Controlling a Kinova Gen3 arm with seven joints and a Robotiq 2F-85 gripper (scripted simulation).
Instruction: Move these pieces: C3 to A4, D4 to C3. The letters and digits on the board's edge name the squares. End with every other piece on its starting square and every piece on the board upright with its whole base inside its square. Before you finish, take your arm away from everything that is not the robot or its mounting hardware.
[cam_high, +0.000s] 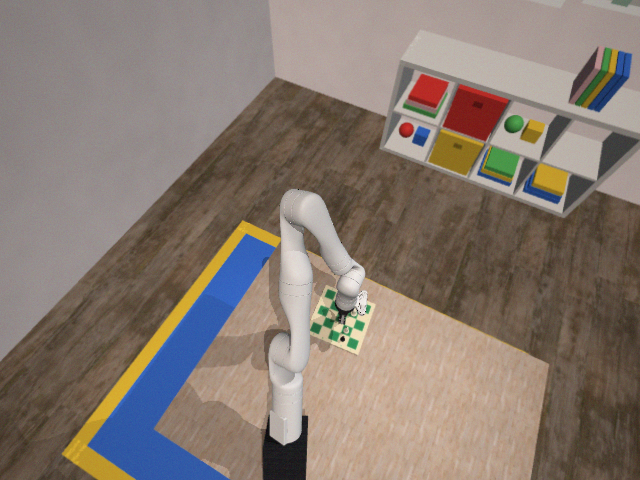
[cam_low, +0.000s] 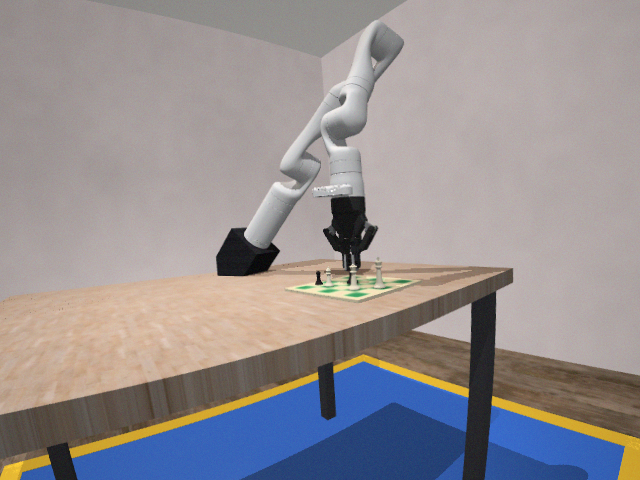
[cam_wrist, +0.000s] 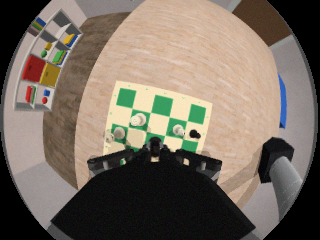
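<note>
The green-and-cream chessboard is 50 mm below my hand. Also, from my hand: tall black piece: 20 mm below; then white pawn: 50 mm to the right, 30 mm below, 20 mm behind; then tall white piece: 70 mm ahead, 30 mm to the left, 20 mm below.
</note>
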